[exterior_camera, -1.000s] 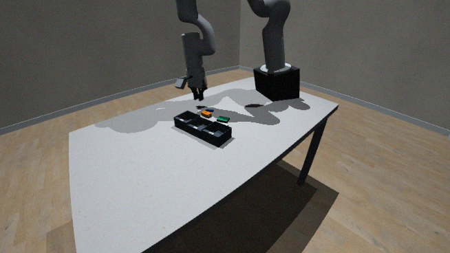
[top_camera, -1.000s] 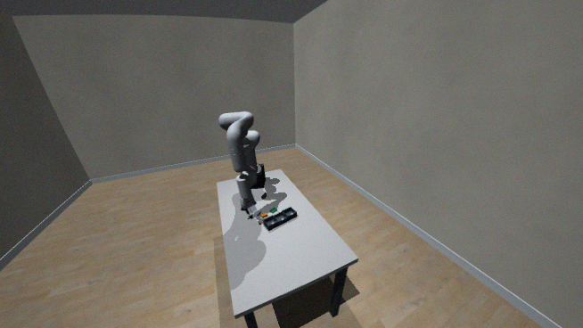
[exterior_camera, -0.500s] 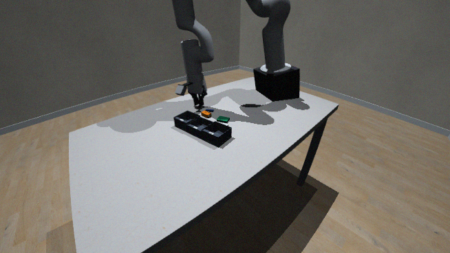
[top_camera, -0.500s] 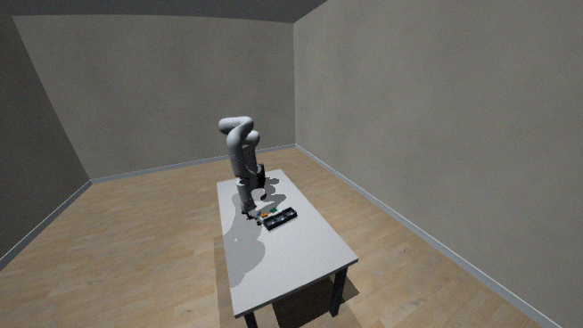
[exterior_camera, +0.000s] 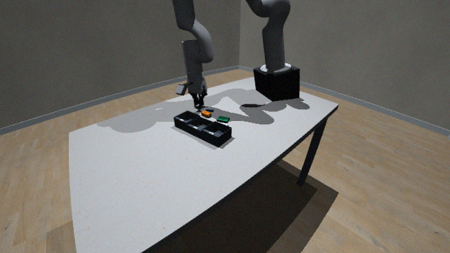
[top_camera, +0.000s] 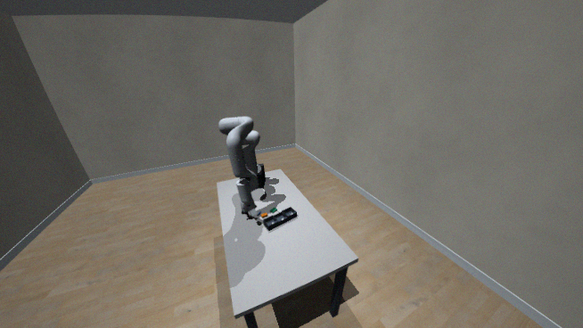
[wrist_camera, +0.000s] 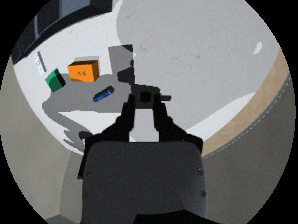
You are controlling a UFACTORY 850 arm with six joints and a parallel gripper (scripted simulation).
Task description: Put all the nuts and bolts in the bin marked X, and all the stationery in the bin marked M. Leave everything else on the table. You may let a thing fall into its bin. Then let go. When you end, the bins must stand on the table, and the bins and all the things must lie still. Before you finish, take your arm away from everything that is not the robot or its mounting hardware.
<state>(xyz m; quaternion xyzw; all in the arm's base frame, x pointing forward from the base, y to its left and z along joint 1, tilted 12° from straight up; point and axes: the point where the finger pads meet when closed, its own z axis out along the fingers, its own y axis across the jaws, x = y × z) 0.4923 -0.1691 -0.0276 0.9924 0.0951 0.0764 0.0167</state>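
Now: hand 3 cm above the dark piece. Also, from my hand: blue piece: 1 cm behind, 7 cm to the left, 3 cm below; then orange block: 3 cm ahead, 11 cm to the left, 3 cm below; then green block: 1 cm ahead, 19 cm to the left, 3 cm below.
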